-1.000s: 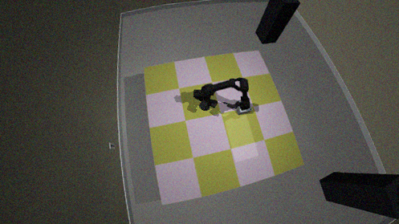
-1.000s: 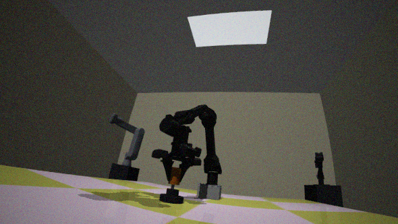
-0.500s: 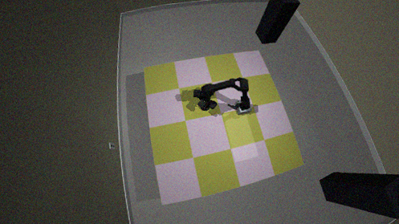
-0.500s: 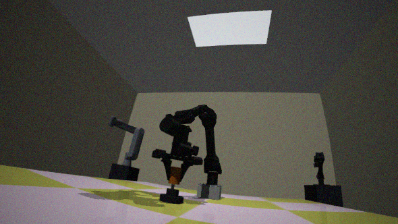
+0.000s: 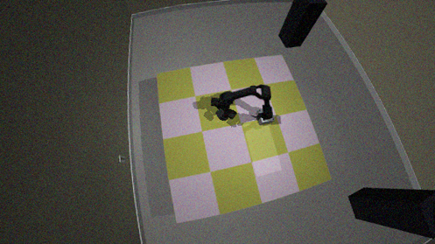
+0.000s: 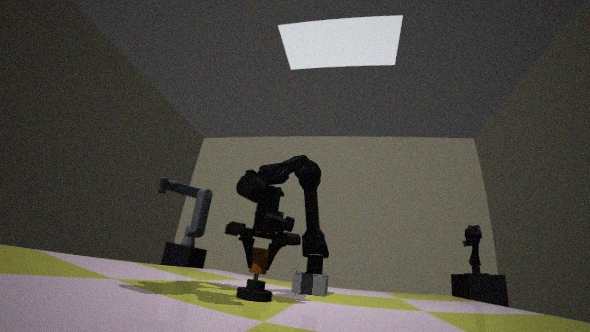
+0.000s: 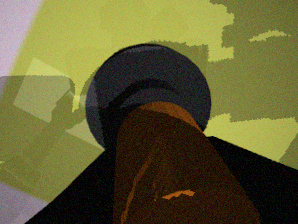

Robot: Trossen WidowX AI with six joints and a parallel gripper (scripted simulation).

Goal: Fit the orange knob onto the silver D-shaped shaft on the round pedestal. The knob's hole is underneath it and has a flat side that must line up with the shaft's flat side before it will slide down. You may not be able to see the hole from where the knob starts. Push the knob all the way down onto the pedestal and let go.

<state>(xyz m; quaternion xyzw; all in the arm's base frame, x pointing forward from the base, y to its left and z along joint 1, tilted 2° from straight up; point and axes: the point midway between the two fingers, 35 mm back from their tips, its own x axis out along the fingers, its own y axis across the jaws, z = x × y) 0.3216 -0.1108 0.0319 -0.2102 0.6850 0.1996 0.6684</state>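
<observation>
The orange knob lies 30 mm above my gripper tip. The rest, counted from my gripper tip: round dark pedestal (40 mm below).
</observation>
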